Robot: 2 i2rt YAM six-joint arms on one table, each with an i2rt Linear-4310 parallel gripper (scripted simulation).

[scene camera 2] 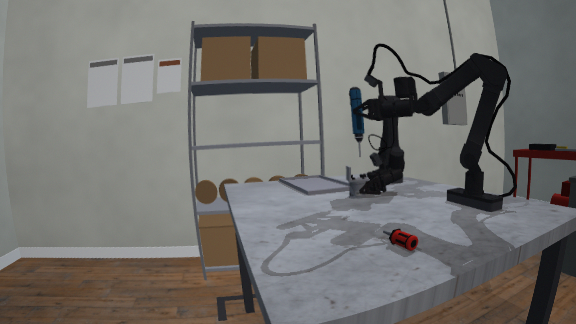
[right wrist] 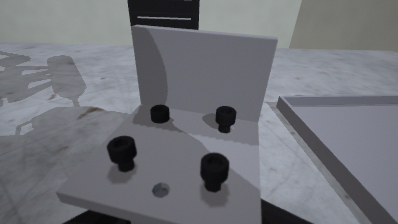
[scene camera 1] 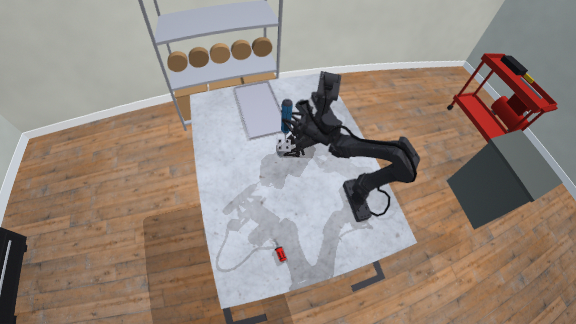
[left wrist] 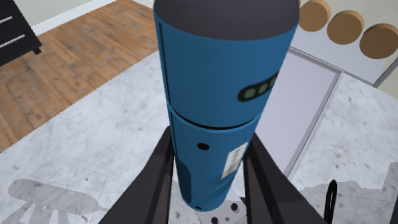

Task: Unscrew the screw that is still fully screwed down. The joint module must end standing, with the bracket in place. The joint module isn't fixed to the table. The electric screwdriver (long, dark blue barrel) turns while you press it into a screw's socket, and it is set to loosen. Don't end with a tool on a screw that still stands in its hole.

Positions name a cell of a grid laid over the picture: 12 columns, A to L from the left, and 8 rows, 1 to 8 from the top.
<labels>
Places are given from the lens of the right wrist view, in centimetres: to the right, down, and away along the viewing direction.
grey bracket (right wrist: F3): 0, -2, 10
flat grey tray (right wrist: K5): 16, 2, 22
screw (right wrist: D6): -3, 1, 7
The marked spots on the screw and the flat grey tray are 24 cm apart.
</labels>
